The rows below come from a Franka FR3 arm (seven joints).
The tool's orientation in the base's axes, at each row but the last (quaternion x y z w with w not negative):
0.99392, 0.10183, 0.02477, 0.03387
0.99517, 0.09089, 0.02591, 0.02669
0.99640, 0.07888, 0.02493, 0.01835
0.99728, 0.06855, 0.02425, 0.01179
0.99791, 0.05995, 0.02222, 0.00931
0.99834, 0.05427, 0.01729, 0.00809
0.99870, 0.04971, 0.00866, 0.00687
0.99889, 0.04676, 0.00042, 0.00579
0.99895, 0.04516, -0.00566, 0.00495
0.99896, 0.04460, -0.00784, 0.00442
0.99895, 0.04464, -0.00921, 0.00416
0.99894, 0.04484, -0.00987, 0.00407
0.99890, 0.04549, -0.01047, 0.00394
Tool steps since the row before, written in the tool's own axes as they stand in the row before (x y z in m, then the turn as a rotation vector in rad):
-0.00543, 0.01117, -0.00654, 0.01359, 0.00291, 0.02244
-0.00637, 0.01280, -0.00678, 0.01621, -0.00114, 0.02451
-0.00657, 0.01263, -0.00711, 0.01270, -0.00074, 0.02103
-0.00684, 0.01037, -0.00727, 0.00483, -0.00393, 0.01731
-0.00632, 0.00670, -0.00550, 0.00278, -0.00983, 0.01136
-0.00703, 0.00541, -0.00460, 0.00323, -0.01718, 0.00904
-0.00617, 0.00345, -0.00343, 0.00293, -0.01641, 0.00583
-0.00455, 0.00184, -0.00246, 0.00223, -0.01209, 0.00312
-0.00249, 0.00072, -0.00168, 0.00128, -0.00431, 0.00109
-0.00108, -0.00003, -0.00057, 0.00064, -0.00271, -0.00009
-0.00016, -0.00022, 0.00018, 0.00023, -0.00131, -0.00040
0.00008, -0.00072, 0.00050, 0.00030, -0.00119, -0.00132
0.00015, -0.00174, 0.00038, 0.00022, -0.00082, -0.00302
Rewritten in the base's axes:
-0.00344, -0.01161, 0.00710, 0.01514, -0.00147, -0.02157
-0.00434, -0.01340, 0.00720, 0.01710, 0.00289, -0.02375
-0.00488, -0.01327, 0.00730, 0.01352, 0.00205, -0.02043
-0.00572, -0.01106, 0.00722, 0.00511, 0.00421, -0.01716
-0.00572, -0.00732, 0.00536, 0.00210, 0.00991, -0.01144
-0.00656, -0.00608, 0.00446, 0.00167, 0.01730, -0.00923
-0.00586, -0.00400, 0.00338, 0.00139, 0.01654, -0.00602
-0.00436, -0.00223, 0.00248, 0.00110, 0.01221, -0.00326
-0.00240, -0.00092, 0.00172, 0.00087, 0.00440, -0.00115
-0.00107, -0.00006, 0.00059, 0.00040, 0.00276, 0.00006
-0.00018, 0.00020, -0.00018, 0.00012, 0.00133, 0.00039
0.00001, 0.00072, -0.00051, 0.00022, 0.00122, 0.00131
-0.00002, 0.00174, -0.00040, 0.00021, 0.00086, 0.00301

